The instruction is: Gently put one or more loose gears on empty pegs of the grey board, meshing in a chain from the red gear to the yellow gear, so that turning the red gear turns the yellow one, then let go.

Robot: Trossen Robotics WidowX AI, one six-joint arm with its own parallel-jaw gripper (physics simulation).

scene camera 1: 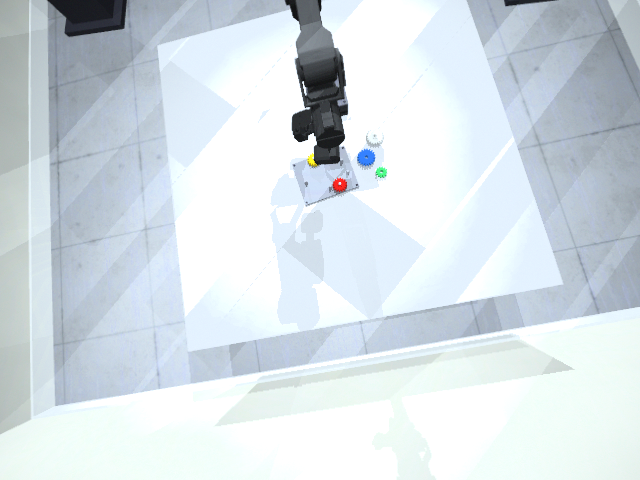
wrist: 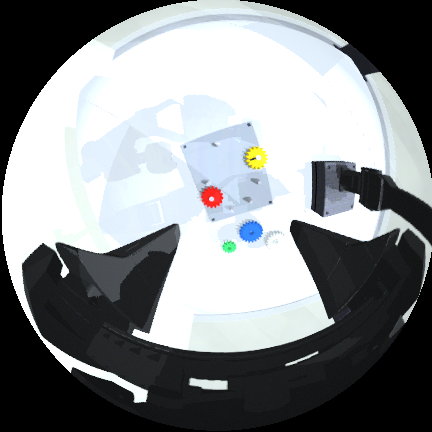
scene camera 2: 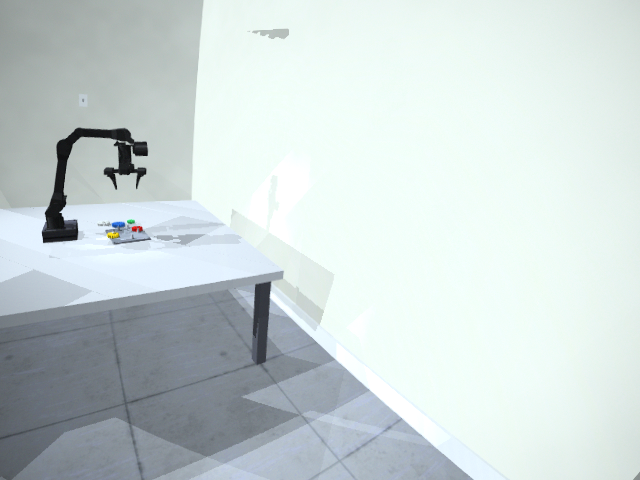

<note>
My gripper [scene camera 1: 328, 145] is open, with nothing in its grasp. Also in view: a grey board [scene camera 1: 319, 178].
My gripper is seen too in the wrist view [wrist: 236, 227]. The grey board shows as well in the wrist view [wrist: 225, 166].
</note>
